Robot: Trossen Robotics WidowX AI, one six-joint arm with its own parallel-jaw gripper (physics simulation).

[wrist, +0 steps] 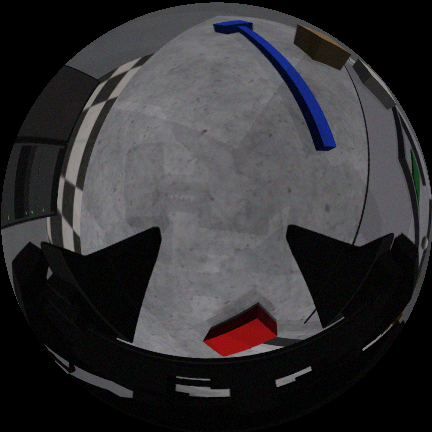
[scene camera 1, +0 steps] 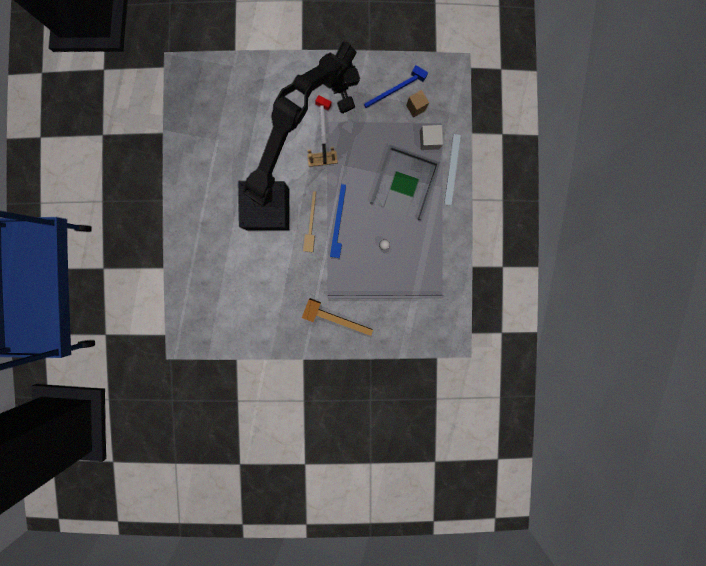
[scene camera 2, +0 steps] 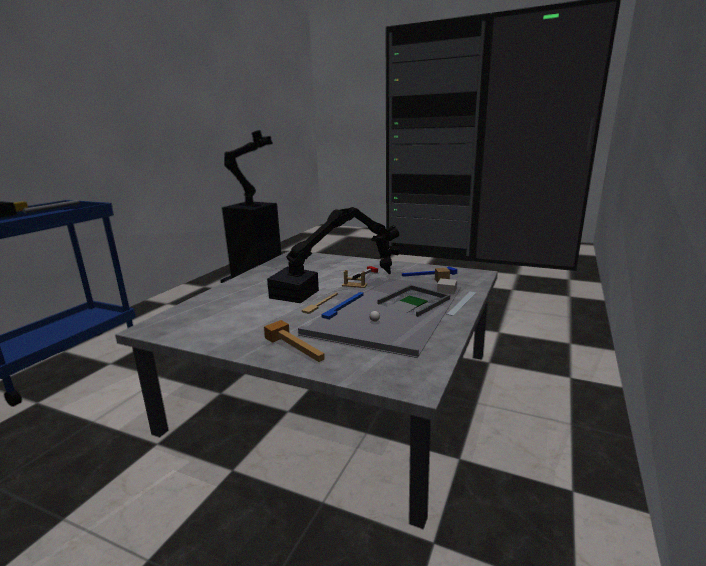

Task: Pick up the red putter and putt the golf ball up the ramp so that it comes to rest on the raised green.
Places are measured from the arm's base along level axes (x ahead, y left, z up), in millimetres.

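Where they show: gripper, fingertip midpoint: (wrist: 225, 232) (scene camera 1: 343, 93) (scene camera 2: 389, 269); arm's base, link origin: (scene camera 1: 262, 197) (scene camera 2: 296, 273).
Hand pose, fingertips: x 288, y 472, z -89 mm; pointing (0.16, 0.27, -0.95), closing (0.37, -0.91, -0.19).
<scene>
Things, the pixels of their top centre, and the offset from my fingertips. "spot": a spot on its surface instead.
- white golf ball, top centre: (scene camera 1: 385, 244) (scene camera 2: 374, 311) 36 mm up, 193 mm ahead, 622 mm right
- blue mallet, top centre: (wrist: 259, 39) (scene camera 1: 395, 85) (scene camera 2: 429, 269) 16 mm up, 210 mm ahead, 37 mm left
- brown block, top centre: (scene camera 1: 419, 99) (scene camera 2: 442, 269) 50 mm up, 303 mm ahead, 40 mm right
- white block, top centre: (scene camera 1: 432, 135) (scene camera 2: 447, 281) 38 mm up, 366 mm ahead, 174 mm right
- blue stick, top centre: (scene camera 1: 340, 221) (scene camera 2: 345, 303) 7 mm up, 9 mm ahead, 533 mm right
- tan paddle, surface spot: (scene camera 1: 309, 242) spot: 0 mm up, 114 mm back, 625 mm right
- orange mallet, top centre: (scene camera 2: 295, 334) (scene camera 1: 338, 321) 43 mm up, 20 mm ahead, 939 mm right
- pale strip, top centre: (scene camera 2: 462, 302) (scene camera 1: 452, 169) 7 mm down, 469 mm ahead, 290 mm right
The red putter (scene camera 1: 322, 123) (scene camera 2: 372, 269) has a red head, a pale shaft and a black grip that rests on the small wooden stand (scene camera 1: 314, 162) (scene camera 2: 354, 285). In the wrist view its red head (wrist: 241, 338) shows at the bottom, between and behind the fingers, with most of the shaft hidden. My gripper (scene camera 1: 345, 104) (scene camera 2: 387, 270) (wrist: 225, 232) is open and empty, beside the head on the side towards the blue mallet. The white golf ball (scene camera 1: 384, 244) (scene camera 2: 374, 316) sits on the grey board (scene camera 1: 383, 277) (scene camera 2: 365, 339). The green (scene camera 1: 404, 183) (scene camera 2: 413, 300) (wrist: 416, 175) lies between dark rails (scene camera 1: 427, 191) (scene camera 2: 433, 305).
A blue mallet (scene camera 1: 391, 90) (scene camera 2: 424, 272) (wrist: 300, 90), a brown block (scene camera 1: 417, 103) (scene camera 2: 441, 274) (wrist: 320, 47) and a white block (scene camera 1: 431, 135) (scene camera 2: 447, 285) (wrist: 374, 82) lie near the gripper. A blue stick (scene camera 1: 338, 218), a tan paddle (scene camera 1: 309, 242), an orange mallet (scene camera 1: 342, 322) and a pale strip (scene camera 1: 452, 169) lie farther off.
</scene>
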